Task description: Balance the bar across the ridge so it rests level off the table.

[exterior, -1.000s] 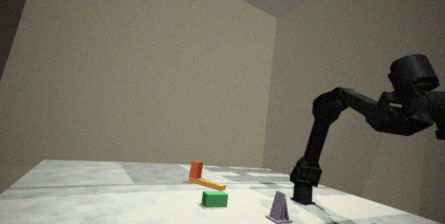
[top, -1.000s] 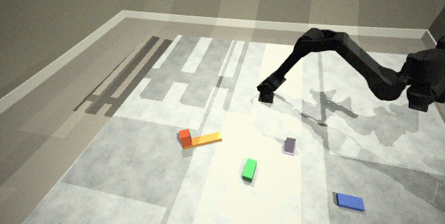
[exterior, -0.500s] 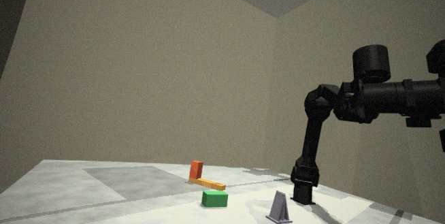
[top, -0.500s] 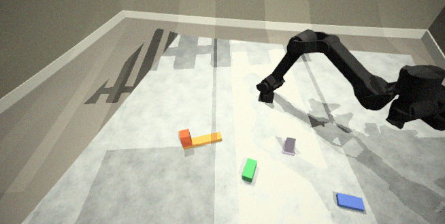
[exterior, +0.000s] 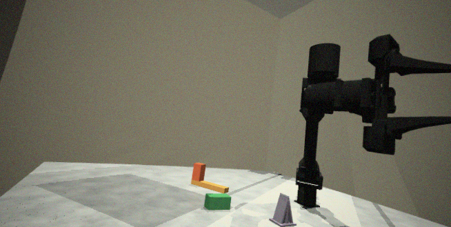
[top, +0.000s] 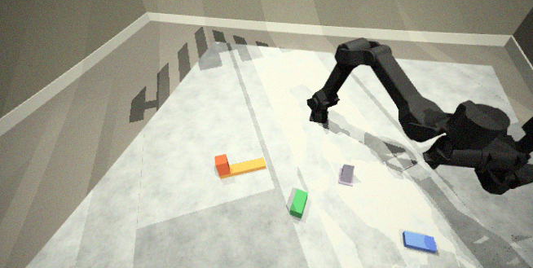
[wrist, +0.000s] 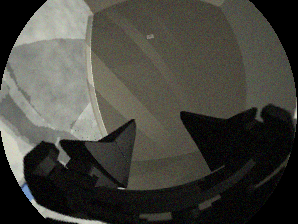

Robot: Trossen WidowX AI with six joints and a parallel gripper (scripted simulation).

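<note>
Right now the green block is 460 mm to the right of my gripper tip, 280 mm below it and 70 mm ahead of it. The rest, counted from my gripper tip: blue flat block: 290 mm below, 160 mm to the right, 90 mm ahead.
</note>
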